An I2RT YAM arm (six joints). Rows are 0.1 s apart.
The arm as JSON. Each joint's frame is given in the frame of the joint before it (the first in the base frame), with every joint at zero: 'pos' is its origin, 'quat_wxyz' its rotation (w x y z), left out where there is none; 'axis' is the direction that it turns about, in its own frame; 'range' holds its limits. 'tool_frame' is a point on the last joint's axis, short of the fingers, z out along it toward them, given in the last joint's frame.
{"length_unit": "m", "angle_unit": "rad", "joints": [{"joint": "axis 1", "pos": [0.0, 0.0, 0.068], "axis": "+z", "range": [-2.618, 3.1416]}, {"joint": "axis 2", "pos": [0.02, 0.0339, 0.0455], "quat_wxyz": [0.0, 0.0, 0.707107, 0.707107], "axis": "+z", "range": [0.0, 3.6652]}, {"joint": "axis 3", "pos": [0.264, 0.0, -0.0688], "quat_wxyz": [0.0, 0.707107, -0.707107, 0.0], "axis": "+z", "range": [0.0, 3.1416]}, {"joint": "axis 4", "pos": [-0.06, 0.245, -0.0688], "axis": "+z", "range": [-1.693, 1.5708]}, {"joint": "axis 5", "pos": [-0.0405, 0.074, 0.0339], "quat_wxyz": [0.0, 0.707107, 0.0, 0.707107], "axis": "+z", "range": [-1.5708, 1.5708]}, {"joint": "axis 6", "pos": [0.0, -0.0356, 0.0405], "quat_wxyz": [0.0, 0.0, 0.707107, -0.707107], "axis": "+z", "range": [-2.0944, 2.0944]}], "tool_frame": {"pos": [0.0, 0.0, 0.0], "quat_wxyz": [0.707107, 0.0, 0.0, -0.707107]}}
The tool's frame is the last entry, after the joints.
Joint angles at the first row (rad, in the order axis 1, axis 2, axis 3, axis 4, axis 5, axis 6):
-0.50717 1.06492 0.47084 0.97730 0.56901 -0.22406
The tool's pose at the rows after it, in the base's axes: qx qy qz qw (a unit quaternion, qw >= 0); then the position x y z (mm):
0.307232 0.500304 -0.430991 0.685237 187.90 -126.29 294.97
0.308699 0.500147 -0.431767 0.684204 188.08 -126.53 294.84
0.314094 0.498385 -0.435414 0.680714 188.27 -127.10 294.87
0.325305 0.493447 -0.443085 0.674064 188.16 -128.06 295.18
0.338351 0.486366 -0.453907 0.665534 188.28 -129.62 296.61
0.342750 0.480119 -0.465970 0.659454 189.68 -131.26 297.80
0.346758 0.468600 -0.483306 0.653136 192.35 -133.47 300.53
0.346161 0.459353 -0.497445 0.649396 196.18 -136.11 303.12
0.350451 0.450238 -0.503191 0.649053 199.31 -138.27 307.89
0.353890 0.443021 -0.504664 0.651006 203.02 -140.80 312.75
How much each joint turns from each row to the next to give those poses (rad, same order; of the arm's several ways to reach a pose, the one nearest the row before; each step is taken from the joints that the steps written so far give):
0.00059 0.00255 -0.00067 -0.00170 0.00272 0.00150
-0.00004 0.00169 0.00073 0.00002 0.00379 0.00013
0.00022 0.00356 0.00230 0.00114 0.01531 -0.00152
0.00017 0.00525 0.00363 0.00447 0.03183 -0.00362
-0.00086 0.00818 0.00838 0.00694 0.03901 -0.00870
-0.00029 0.01725 0.00770 0.02622 0.02466 -0.02338
0.00097 0.02932 0.01383 0.05096 0.03168 -0.04023
-0.00001 0.03385 0.01679 0.05120 0.01683 -0.03891
0.00012 0.01996 0.02349 0.02014 0.01527 -0.01360
-0.00093 0.01932 0.02641 0.00923 0.00714 -0.00263

